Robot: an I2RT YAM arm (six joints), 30 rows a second.
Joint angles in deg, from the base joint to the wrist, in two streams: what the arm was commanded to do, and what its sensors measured. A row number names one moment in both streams.
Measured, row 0: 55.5, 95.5, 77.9, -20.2, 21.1, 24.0
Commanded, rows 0 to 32: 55.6, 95.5, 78.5, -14.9, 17.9, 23.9; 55.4, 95.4, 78.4, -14.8, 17.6, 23.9; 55.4, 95.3, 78.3, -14.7, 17.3, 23.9; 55.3, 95.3, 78.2, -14.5, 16.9, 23.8; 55.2, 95.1, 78.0, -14.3, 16.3, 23.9; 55.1, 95.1, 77.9, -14.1, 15.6, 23.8; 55.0, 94.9, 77.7, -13.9, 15.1, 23.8; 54.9, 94.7, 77.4, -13.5, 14.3, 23.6; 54.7, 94.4, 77.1, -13.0, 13.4, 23.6; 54.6, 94.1, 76.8, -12.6, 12.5, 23.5; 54.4, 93.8, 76.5, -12.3, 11.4, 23.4; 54.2, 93.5, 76.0, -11.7, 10.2, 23.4; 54.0, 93.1, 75.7, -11.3, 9.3, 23.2; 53.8, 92.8, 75.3, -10.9, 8.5, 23.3; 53.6, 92.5, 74.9, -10.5, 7.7, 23.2; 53.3, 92.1, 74.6, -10.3, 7.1, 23.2; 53.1, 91.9, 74.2, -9.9, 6.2, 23.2; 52.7, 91.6, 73.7, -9.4, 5.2, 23.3; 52.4, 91.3, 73.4, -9.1, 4.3, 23.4; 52.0, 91.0, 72.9, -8.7, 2.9, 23.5; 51.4, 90.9, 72.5, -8.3, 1.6, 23.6; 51.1, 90.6, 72.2, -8.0, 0.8, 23.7; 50.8, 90.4, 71.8, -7.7, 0.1, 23.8; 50.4, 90.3, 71.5, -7.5, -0.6, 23.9; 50.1, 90.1, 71.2, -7.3, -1.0, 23.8; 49.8, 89.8, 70.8, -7.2, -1.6, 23.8; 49.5, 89.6, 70.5, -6.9, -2.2, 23.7; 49.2, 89.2, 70.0, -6.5, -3.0, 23.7; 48.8, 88.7, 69.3, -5.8, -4.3, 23.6; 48.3, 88.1, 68.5, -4.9, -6.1, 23.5; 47.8, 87.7, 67.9, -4.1, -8.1, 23.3; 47.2, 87.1, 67.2, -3.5, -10.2, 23.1; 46.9, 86.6, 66.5, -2.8, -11.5, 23.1
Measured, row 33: 47.6, 87.8, 67.7, -6.8, -5.2, 23.9
